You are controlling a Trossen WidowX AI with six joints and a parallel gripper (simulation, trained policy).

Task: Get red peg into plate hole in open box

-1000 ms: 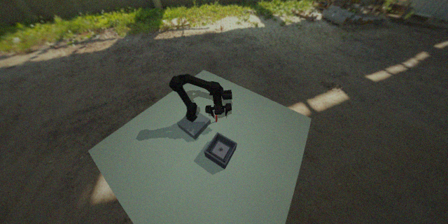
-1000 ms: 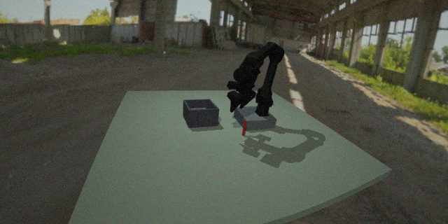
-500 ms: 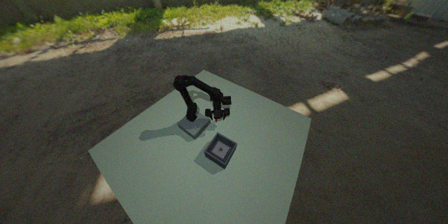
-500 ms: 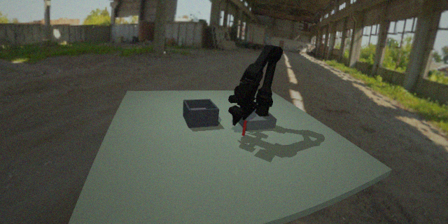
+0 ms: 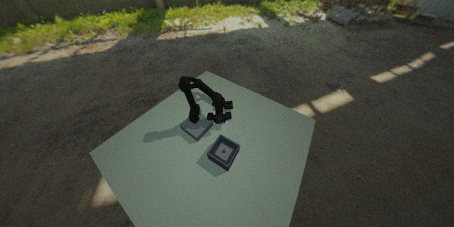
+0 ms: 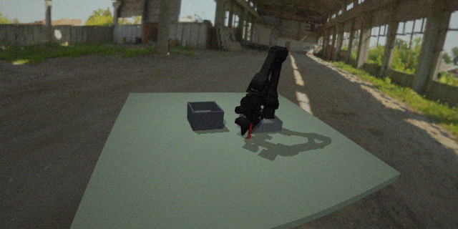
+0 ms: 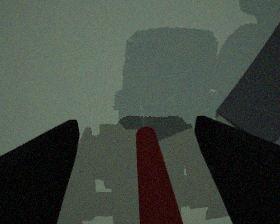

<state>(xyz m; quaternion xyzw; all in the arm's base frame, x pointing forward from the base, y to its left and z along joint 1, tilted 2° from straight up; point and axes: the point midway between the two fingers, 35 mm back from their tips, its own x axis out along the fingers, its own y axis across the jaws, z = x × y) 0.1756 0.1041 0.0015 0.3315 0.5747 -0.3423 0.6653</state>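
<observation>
Now: the red peg 2 cm above my gripper tip, 1 cm to the left of it and 1 cm behind it. From my gripper tip the other things lie so: dark box (19 cm to the right, 16 cm ahead); then plate (19 cm to the right, 16 cm ahead, 2 cm above).
</observation>
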